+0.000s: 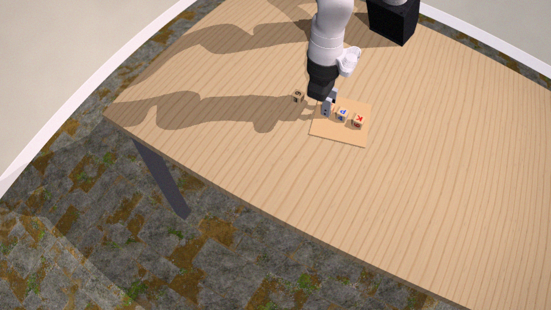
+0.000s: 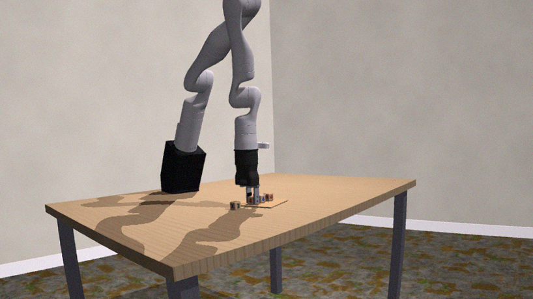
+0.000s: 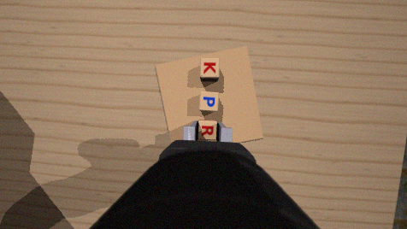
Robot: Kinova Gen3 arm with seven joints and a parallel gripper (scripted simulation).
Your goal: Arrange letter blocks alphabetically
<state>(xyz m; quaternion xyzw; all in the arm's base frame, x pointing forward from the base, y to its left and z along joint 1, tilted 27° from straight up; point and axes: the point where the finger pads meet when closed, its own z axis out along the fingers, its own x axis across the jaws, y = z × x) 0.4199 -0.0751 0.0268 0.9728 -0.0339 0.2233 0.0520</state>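
Now: the tan mat 1 cm ahead of my hand, 4 cm to the left of it and 2 cm below it. From my hand the other things lie so: block: 1 cm behind, 8 cm to the right, 1 cm below.
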